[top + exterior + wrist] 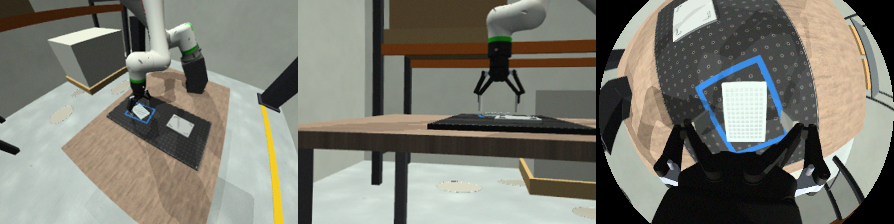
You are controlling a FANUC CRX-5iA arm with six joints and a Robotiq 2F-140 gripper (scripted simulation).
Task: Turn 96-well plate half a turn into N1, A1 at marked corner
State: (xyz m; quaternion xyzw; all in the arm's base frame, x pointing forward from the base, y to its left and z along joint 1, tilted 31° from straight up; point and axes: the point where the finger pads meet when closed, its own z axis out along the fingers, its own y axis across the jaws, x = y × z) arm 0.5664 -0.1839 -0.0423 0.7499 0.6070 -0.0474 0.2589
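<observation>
Now: the white 96-well plate 2 cm below my hand. Also, from my hand: grey plate nest N1 (31 cm to the left, 5 cm behind, 2 cm below).
</observation>
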